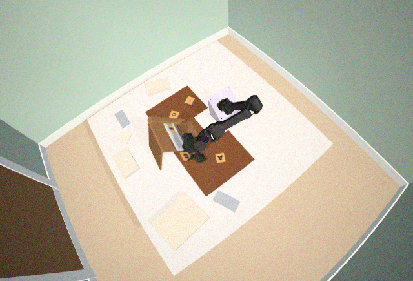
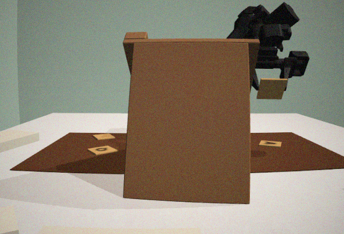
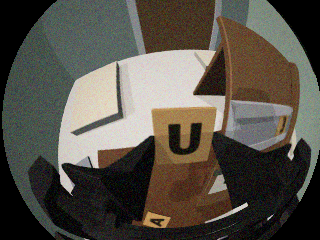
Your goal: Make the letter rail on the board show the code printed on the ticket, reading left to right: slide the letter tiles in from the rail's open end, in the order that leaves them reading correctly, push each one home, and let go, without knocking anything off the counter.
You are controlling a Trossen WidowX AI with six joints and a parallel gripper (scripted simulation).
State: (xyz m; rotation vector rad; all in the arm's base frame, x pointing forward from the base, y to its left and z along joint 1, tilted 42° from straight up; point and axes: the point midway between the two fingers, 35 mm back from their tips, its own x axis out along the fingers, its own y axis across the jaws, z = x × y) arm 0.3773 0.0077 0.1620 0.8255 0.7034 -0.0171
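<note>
The white ticket is 90 mm behind my gripper tip, 80 mm to the right of it and 80 mm below it. The rest, counted from my gripper tip: brown mat (210 mm behind, 140 mm to the right, 170 mm below).
</note>
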